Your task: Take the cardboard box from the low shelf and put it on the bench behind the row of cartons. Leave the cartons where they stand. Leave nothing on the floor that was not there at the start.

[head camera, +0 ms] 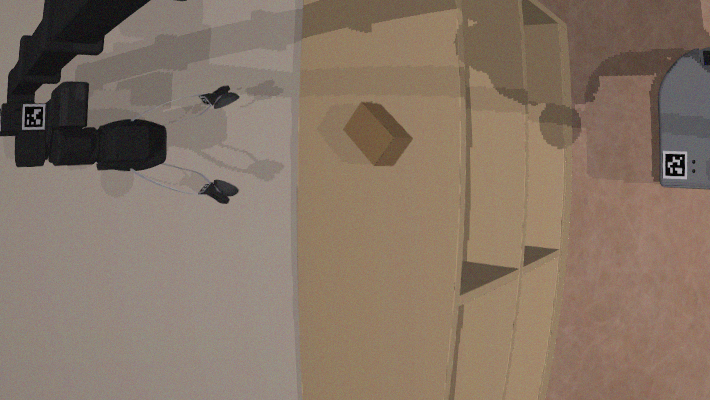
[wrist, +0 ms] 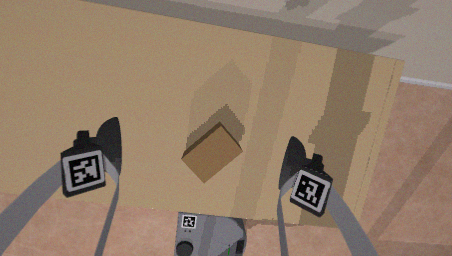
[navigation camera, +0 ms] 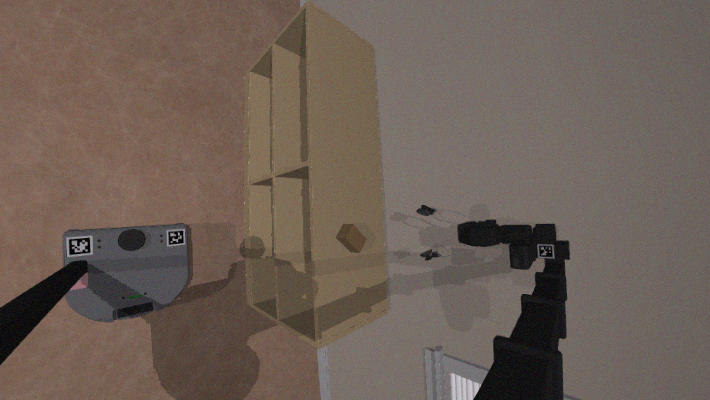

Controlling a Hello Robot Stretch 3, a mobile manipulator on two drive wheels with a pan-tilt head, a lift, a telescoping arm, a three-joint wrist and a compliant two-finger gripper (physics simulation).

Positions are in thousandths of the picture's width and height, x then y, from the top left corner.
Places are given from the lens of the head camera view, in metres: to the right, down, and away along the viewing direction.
my gripper (head camera: 332,359): -0.17, -0.08, 0.72
cardboard box (head camera: 530,334): 0.03, -0.10, 0.81
tan shelf unit (head camera: 632,671): 0.15, 0.11, 0.79
